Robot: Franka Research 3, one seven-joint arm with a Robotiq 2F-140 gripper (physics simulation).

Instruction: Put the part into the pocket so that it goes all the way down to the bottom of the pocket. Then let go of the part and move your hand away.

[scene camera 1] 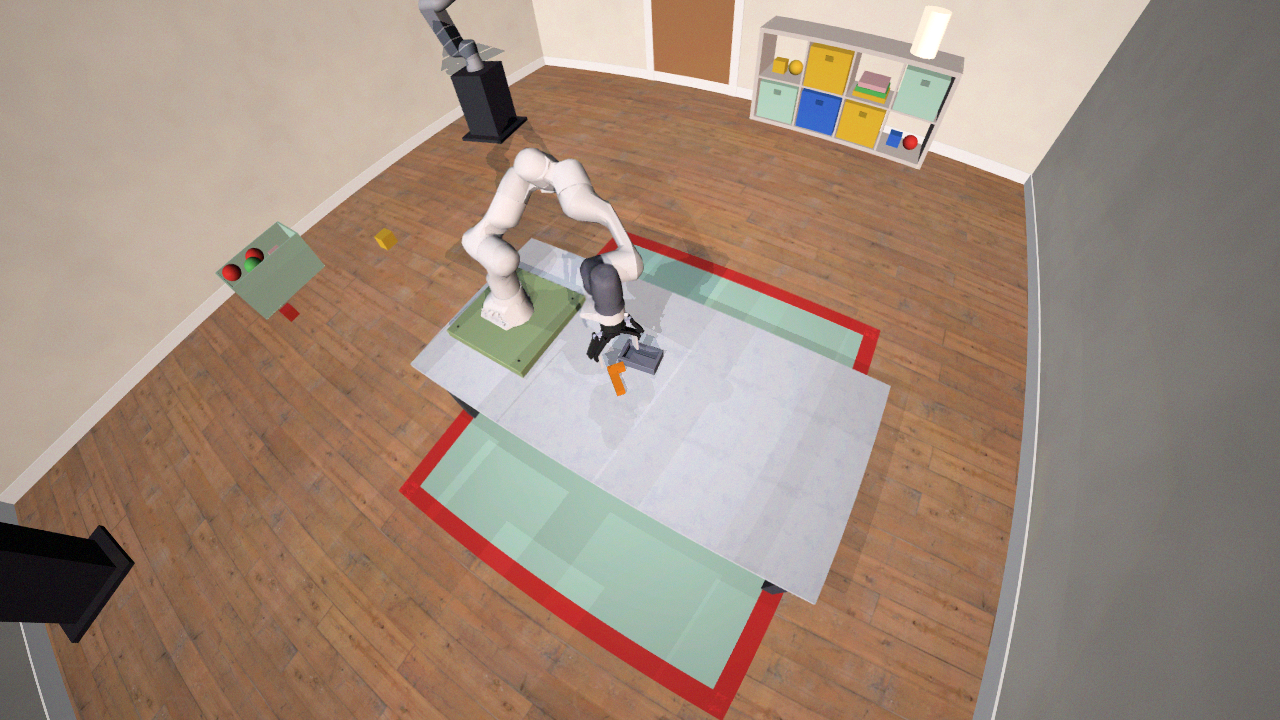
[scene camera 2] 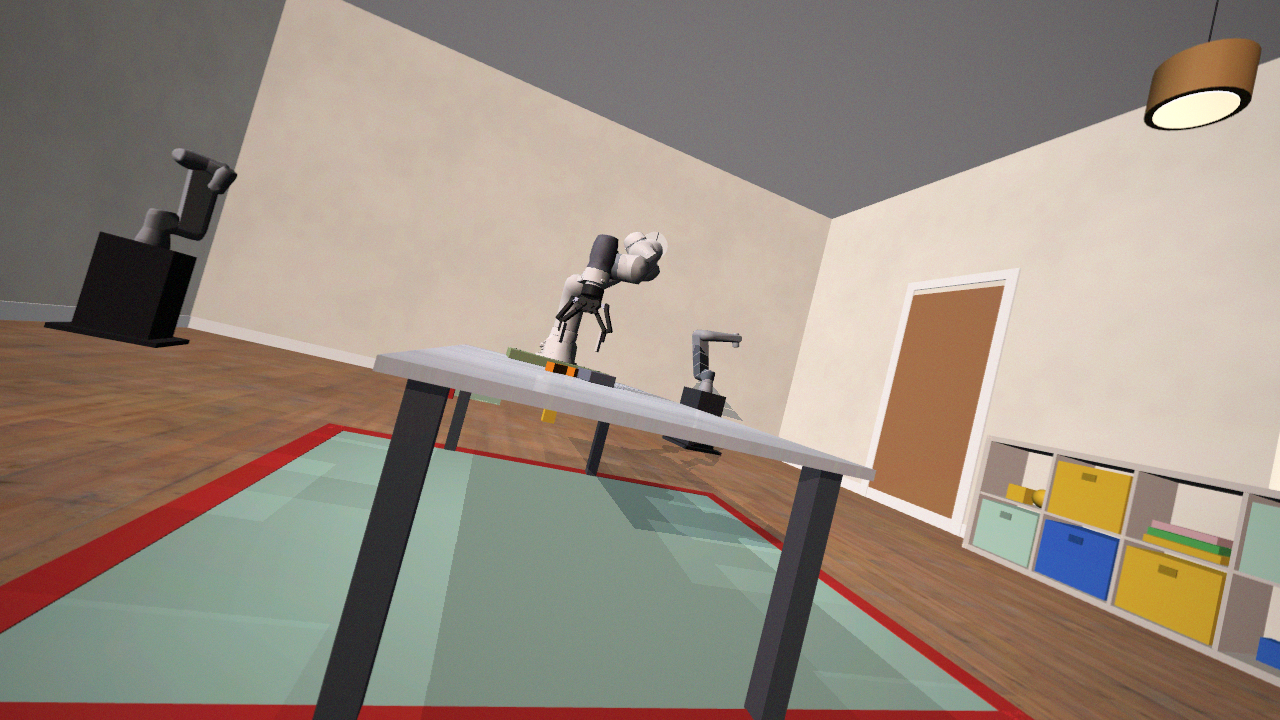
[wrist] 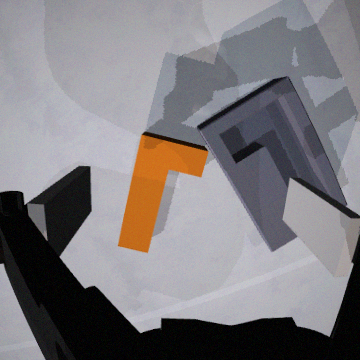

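Observation:
The orange L-shaped part [scene camera 1: 616, 379] [scene camera 2: 550, 366] [wrist: 145, 200] lies flat on the table beside the grey block [scene camera 1: 641, 359] [scene camera 2: 595, 377] [wrist: 245, 195], outside its pocket. The L-shaped pocket [wrist: 256, 127] faces up; its lower end is hidden behind a finger in the wrist view. My gripper [scene camera 1: 615, 351] [scene camera 2: 580, 342] [wrist: 190, 194] is open and empty, above the table. In the wrist view the part shows between the two fingers, nearer the left one. The right finger covers the lower right of the block.
The white table [scene camera 1: 742, 429] [scene camera 2: 501, 376] bears the arm on a green base plate [scene camera 1: 523, 353] close to the part and block. A shelf unit [scene camera 1: 859, 40], a tipped green bin [scene camera 1: 290, 268] and a black pedestal [scene camera 1: 483, 102] stand away from the table.

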